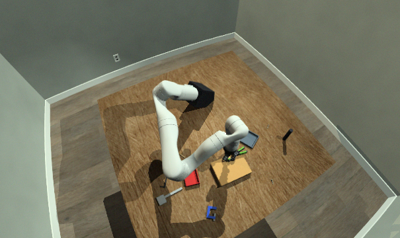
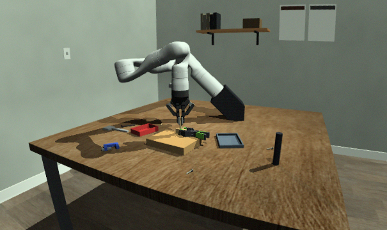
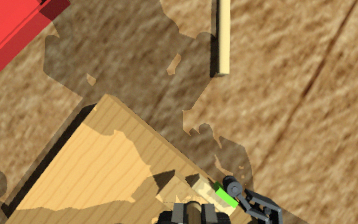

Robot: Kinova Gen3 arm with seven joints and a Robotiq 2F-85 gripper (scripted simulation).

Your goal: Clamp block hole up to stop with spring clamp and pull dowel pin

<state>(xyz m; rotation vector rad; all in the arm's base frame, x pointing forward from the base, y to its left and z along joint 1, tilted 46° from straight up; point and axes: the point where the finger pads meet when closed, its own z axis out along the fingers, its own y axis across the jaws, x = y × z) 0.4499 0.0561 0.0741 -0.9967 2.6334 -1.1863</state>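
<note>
Right now the dowel pin is 2 cm below my hand. Also, from my hand: thin pale stick (12 cm behind, 9 cm below, 5 cm to the right); small wooden block (5 cm below); tan bench board (7 cm below, 6 cm ahead).
</note>
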